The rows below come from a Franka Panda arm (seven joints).
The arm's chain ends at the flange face. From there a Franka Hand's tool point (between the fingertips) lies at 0.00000 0.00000 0.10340 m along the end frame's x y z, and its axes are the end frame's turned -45 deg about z.
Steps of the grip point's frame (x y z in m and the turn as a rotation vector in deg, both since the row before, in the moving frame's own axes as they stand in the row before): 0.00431 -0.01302 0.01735 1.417 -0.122 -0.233; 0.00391 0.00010 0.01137 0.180 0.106 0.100; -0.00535 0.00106 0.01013 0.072 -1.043 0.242; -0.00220 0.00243 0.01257 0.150 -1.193 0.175; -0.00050 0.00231 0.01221 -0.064 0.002 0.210; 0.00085 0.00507 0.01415 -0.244 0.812 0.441; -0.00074 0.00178 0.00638 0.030 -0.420 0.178; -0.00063 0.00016 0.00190 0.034 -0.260 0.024; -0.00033 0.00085 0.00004 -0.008 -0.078 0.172
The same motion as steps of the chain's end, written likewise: -0.00419 -0.01061 0.01738 0.916 -1.088 -0.233; 0.00293 -0.00233 0.01137 0.202 -0.052 0.100; -0.00161 0.00330 0.01015 -0.687 -0.788 0.242; 0.00188 0.00195 0.01259 -0.738 -0.950 0.175; 0.00120 0.00191 0.01221 -0.044 0.047 0.210; 0.00284 0.00370 0.01416 0.402 0.747 0.441; 0.00131 0.00129 0.00638 -0.276 -0.318 0.178; 0.00004 0.00027 0.00190 -0.160 -0.208 0.024; 0.00046 0.00072 0.00004 -0.061 -0.049 0.172
